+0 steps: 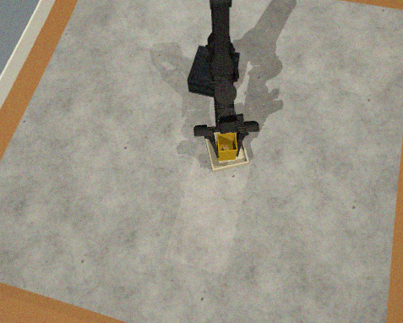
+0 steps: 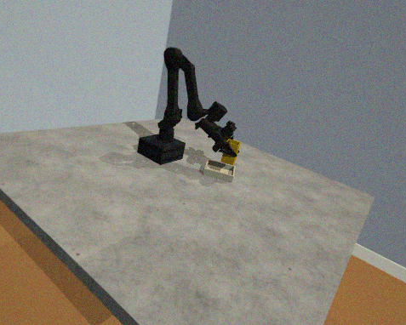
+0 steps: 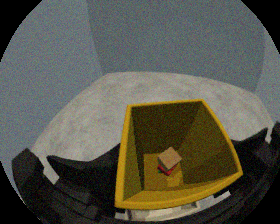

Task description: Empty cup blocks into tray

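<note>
The square yellow cup is 3 cm behind my gripper tip, 2 cm below it and 1 cm to the right of it. Also, from my gripper tip: tan block 2 cm behind, 1 cm to the right.
</note>
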